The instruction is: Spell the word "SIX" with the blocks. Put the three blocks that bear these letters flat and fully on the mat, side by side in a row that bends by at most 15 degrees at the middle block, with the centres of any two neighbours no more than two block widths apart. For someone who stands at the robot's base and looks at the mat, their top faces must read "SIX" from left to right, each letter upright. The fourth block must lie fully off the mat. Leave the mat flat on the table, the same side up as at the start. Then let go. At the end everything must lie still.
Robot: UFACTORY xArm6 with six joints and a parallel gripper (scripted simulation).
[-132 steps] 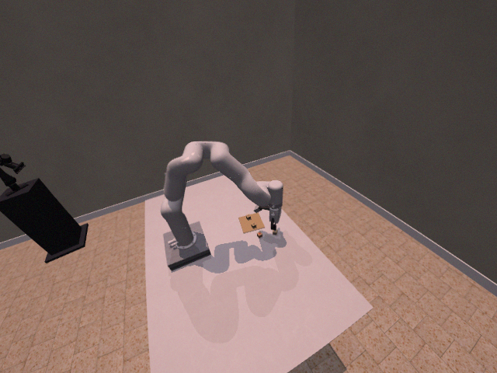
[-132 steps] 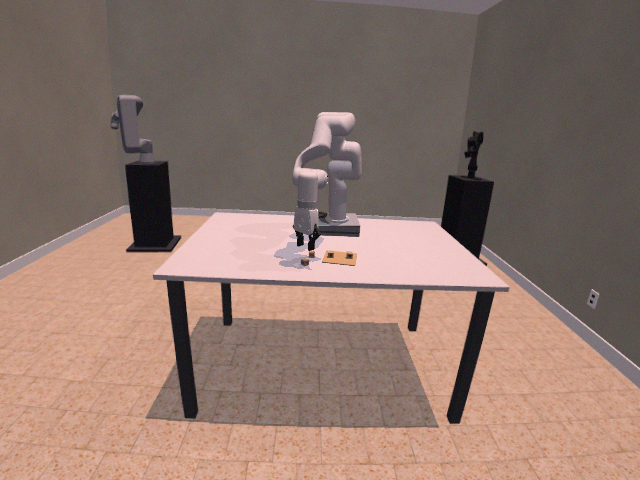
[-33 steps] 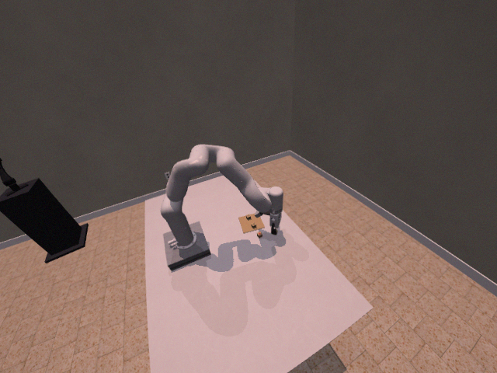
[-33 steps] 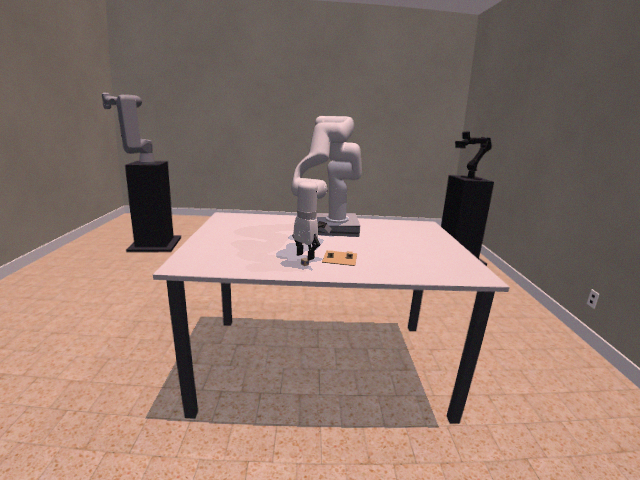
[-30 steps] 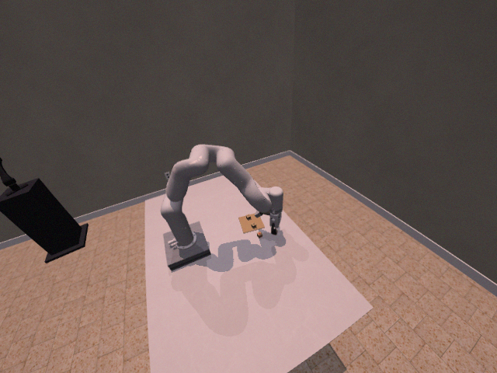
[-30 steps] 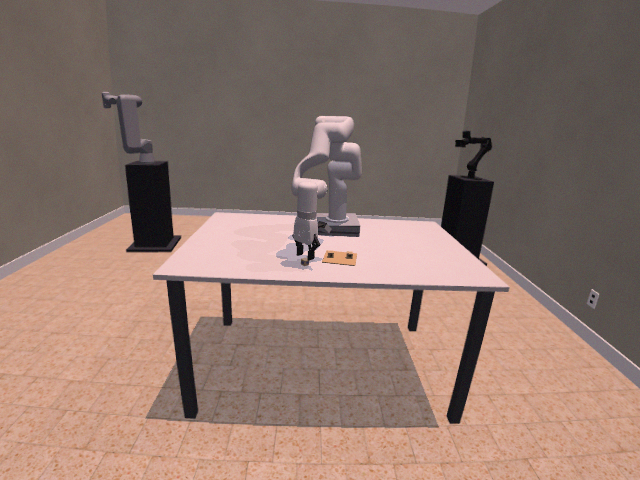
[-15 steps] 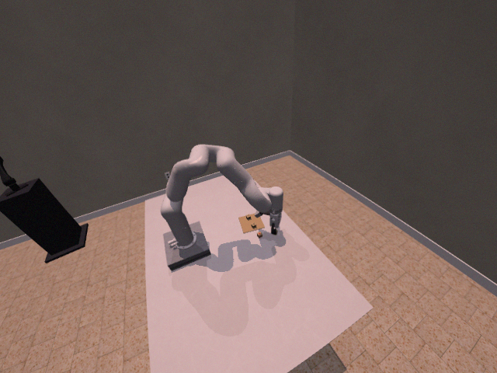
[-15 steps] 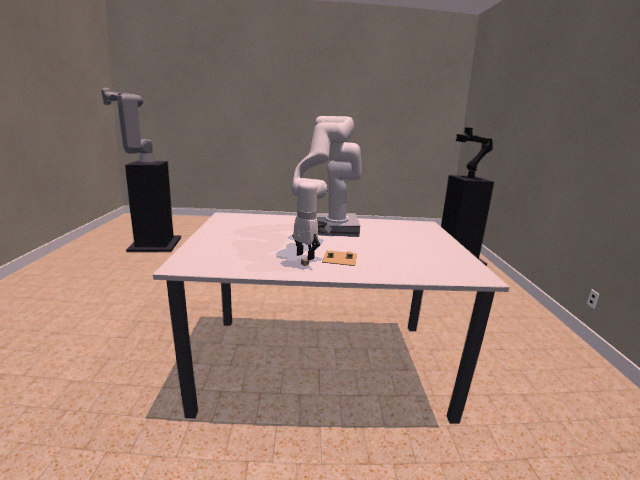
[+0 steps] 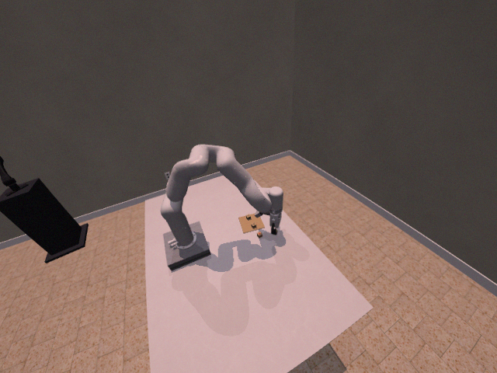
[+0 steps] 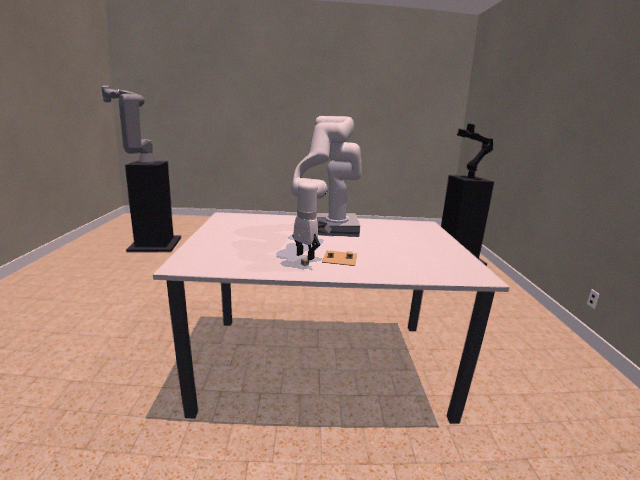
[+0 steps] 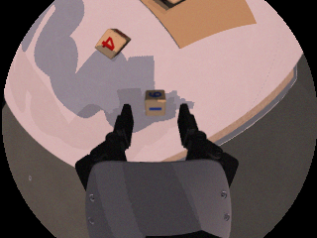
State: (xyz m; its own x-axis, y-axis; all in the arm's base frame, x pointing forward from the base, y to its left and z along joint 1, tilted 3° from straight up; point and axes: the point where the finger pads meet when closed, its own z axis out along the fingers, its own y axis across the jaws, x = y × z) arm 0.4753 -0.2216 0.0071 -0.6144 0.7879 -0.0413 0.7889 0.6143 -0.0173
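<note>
The tan mat lies 16 cm to the left of my hand, 7 cm behind it and 5 cm below it.
</note>
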